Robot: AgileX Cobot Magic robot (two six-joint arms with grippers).
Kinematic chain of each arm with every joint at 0, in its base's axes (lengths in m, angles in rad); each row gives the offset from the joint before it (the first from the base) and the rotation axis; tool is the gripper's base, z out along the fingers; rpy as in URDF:
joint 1: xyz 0 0 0.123 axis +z
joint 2: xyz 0 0 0 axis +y
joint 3: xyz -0.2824 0 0.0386 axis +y
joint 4: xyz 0.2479 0 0.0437 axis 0.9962 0 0.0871
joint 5: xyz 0 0 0 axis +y
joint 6: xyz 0.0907 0 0.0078 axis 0.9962 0 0.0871
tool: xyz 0 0 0 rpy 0 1.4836 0
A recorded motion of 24 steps. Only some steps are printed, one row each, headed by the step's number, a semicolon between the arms.
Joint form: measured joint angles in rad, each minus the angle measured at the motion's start. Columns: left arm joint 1, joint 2, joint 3, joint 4, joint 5, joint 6; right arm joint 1, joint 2, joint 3, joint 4, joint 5, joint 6.
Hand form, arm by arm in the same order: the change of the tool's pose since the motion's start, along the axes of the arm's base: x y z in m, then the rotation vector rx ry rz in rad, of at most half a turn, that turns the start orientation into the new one. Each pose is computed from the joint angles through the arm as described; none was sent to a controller.
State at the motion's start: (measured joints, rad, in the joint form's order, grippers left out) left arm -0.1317 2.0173 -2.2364 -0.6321 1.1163 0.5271; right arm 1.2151 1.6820 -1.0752 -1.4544 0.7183 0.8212
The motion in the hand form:
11: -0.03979 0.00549 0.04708 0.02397 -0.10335 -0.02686; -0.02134 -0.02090 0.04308 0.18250 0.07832 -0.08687
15: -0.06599 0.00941 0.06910 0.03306 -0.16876 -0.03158; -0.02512 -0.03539 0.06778 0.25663 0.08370 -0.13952
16: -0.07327 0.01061 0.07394 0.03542 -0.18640 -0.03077; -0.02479 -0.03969 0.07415 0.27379 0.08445 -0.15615
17: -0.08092 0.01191 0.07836 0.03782 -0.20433 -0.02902; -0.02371 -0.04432 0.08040 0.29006 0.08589 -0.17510
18: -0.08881 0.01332 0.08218 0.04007 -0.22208 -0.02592; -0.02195 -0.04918 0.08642 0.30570 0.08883 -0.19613
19: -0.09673 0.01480 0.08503 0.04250 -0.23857 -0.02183; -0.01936 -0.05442 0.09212 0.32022 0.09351 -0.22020
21: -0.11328 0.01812 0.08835 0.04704 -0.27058 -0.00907; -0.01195 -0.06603 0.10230 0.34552 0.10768 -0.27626
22: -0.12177 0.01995 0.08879 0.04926 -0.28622 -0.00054; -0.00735 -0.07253 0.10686 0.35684 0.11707 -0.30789
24: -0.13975 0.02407 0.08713 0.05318 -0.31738 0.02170; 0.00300 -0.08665 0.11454 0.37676 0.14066 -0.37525
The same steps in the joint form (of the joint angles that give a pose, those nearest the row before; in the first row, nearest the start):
11: 0.0000 -0.1284 0.0189 0.0136 0.0307 0.0277; 0.0448 -0.1452 -0.0072 0.1694 0.0610 0.0106
15: 0.0000 -0.2215 0.0738 0.0157 0.0166 0.0546; 0.0485 -0.2132 -0.0276 0.2215 0.1119 0.0018
16: 0.0000 -0.2491 0.0956 0.0163 0.0080 0.0631; 0.0447 -0.2292 -0.0354 0.2353 0.1252 -0.0040
17: 0.0000 -0.2789 0.1216 0.0168 -0.0030 0.0723; 0.0378 -0.2443 -0.0443 0.2506 0.1383 -0.0116
18: 0.0000 -0.3107 0.1521 0.0174 -0.0167 0.0820; 0.0279 -0.2582 -0.0542 0.2681 0.1506 -0.0208
19: 0.0000 -0.3439 0.1874 0.0180 -0.0326 0.0922; 0.0142 -0.2709 -0.0652 0.2882 0.1626 -0.0321
21: 0.0000 -0.4165 0.2724 0.0192 -0.0734 0.1137; -0.0243 -0.2927 -0.0886 0.3358 0.1848 -0.0603
22: 0.0000 -0.4550 0.3207 0.0199 -0.0977 0.1247; -0.0489 -0.3023 -0.1008 0.3630 0.1952 -0.0768
24: 0.0000 -0.5384 0.4301 0.0213 -0.1549 0.1468; -0.1072 -0.3190 -0.1242 0.4236 0.2133 -0.1141

